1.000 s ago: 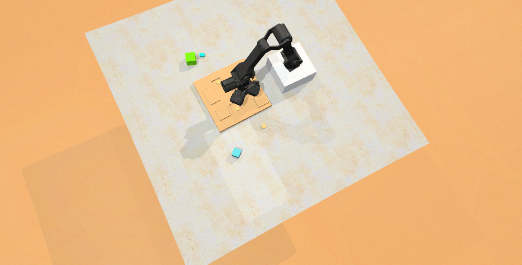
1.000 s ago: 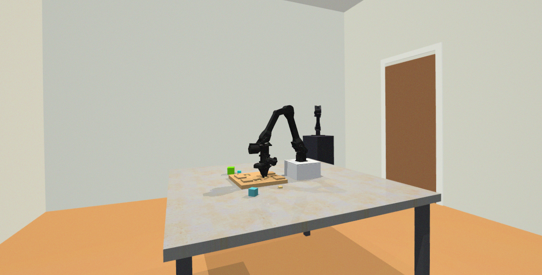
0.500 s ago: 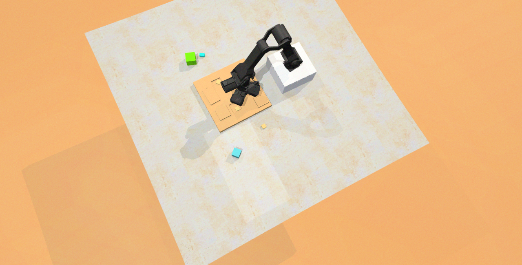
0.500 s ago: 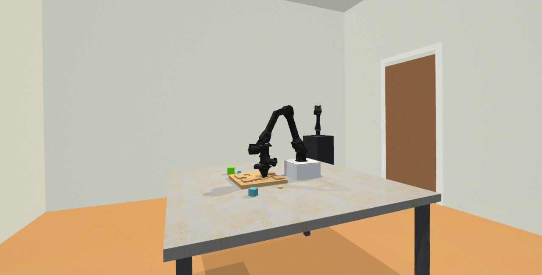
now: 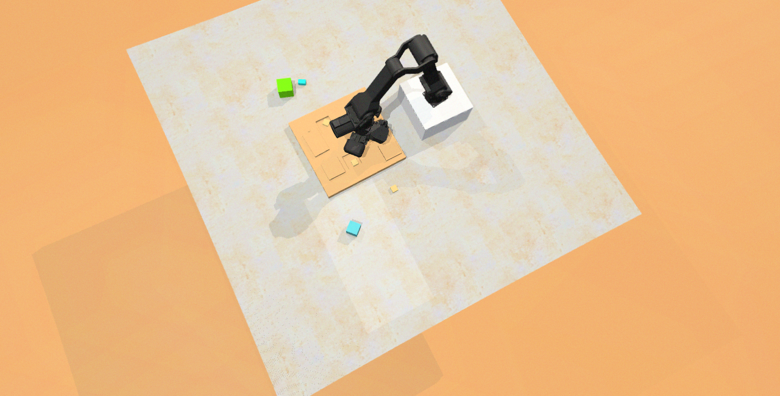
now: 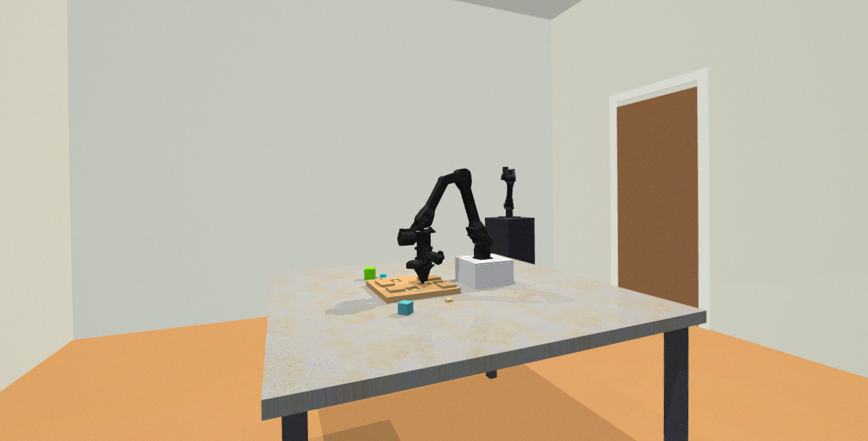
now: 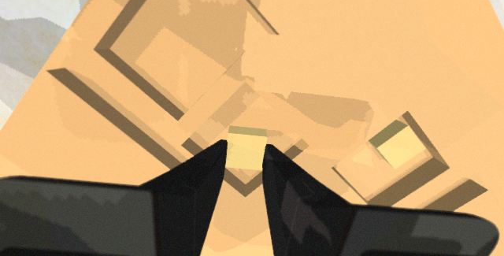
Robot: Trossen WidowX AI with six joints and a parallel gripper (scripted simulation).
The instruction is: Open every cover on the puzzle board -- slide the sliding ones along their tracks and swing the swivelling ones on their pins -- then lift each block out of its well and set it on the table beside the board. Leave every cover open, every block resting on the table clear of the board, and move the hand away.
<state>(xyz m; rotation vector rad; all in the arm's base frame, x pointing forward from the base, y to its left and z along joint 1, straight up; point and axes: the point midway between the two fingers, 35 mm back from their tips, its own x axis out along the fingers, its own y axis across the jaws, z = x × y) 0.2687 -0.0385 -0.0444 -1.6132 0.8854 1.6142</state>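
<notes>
Now: the tan puzzle board 40 mm ahead of my gripper tip and 10 mm to the right of it. The rest, counted from my gripper tip: small cyan block: 300 mm to the right, 50 mm ahead, 20 mm below; green cube: 300 mm to the right, 110 mm ahead; cyan cube: 240 mm to the left, 200 mm ahead, 10 mm below.
</notes>
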